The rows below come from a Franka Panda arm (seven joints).
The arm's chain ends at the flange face. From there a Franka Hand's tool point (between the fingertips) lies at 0.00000 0.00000 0.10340 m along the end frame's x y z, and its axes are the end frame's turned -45 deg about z.
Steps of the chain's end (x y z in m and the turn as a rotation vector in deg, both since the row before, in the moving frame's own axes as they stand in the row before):
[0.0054 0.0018 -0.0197 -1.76 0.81 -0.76]
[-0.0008 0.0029 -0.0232 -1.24 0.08 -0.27]
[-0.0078 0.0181 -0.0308 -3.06 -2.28 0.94]
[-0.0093 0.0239 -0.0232 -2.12 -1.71 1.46]
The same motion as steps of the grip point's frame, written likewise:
[0.0014 0.0084 -0.0198 -1.82 -0.67 -0.76]
[-0.0041 0.0032 -0.0232 -0.93 -0.82 -0.27]
[-0.0251 0.0082 -0.0310 -0.55 -3.78 0.94]
[-0.0284 0.0108 -0.0233 -0.29 -2.71 1.46]

